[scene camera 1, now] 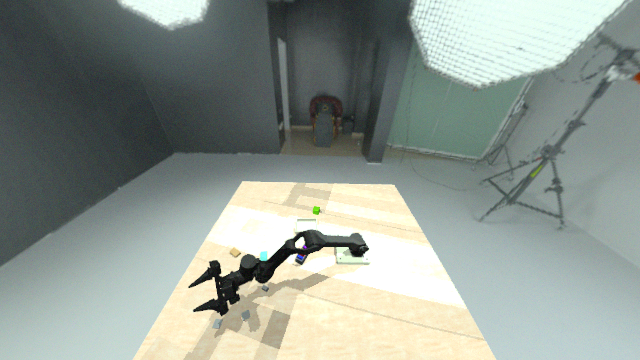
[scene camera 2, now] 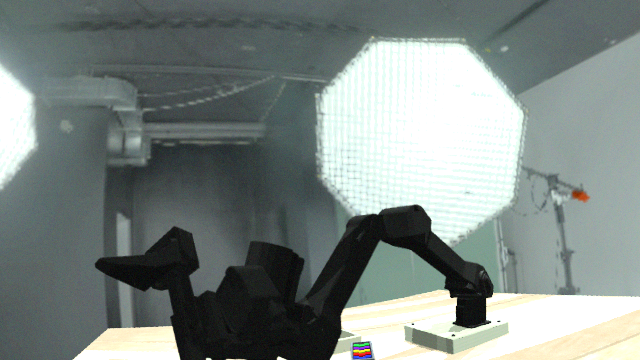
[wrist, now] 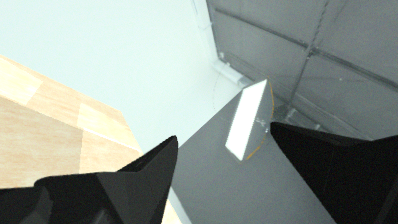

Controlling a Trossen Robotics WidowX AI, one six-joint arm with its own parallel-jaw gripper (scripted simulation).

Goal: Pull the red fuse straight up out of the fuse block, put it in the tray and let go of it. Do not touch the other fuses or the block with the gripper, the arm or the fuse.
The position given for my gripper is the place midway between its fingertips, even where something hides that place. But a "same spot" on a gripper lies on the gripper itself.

My gripper shows in scene camera 1, in scene camera 2 (pixel 99 309) and in the wrist view. One and the same spot on my gripper: (scene camera 1: pixel 212 304) is (wrist: pixel 139 190).
